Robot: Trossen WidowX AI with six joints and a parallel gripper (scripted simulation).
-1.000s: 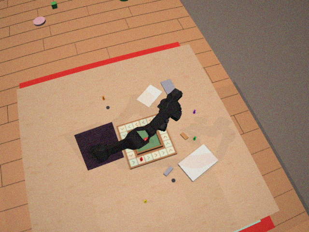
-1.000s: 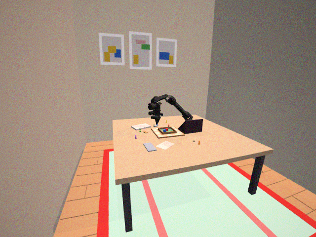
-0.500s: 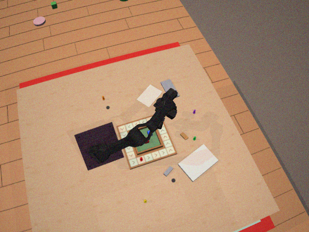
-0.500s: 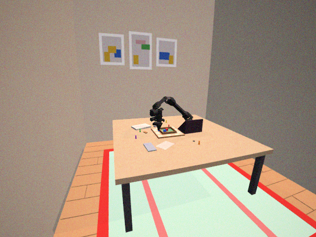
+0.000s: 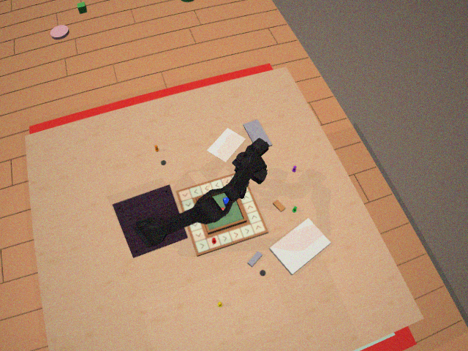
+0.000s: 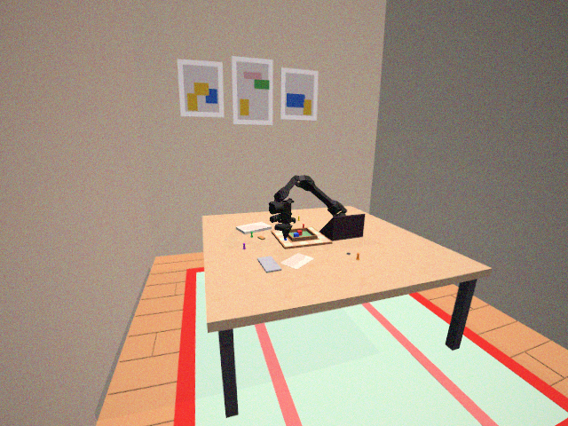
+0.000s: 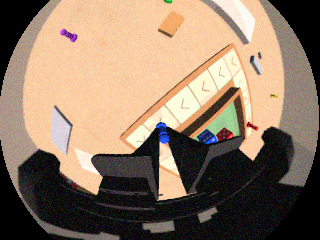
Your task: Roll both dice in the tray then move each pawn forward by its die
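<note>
The blue pawn is 1 cm above my gripper tip. The rest, counted from my gripper tip: green pawn (16 cm to the right, 16 cm ahead, 2 cm below); then brown tile (12 cm to the right, 11 cm ahead, 3 cm below); then green tray (12 cm behind, 7 cm to the right, 3 cm below).
</note>
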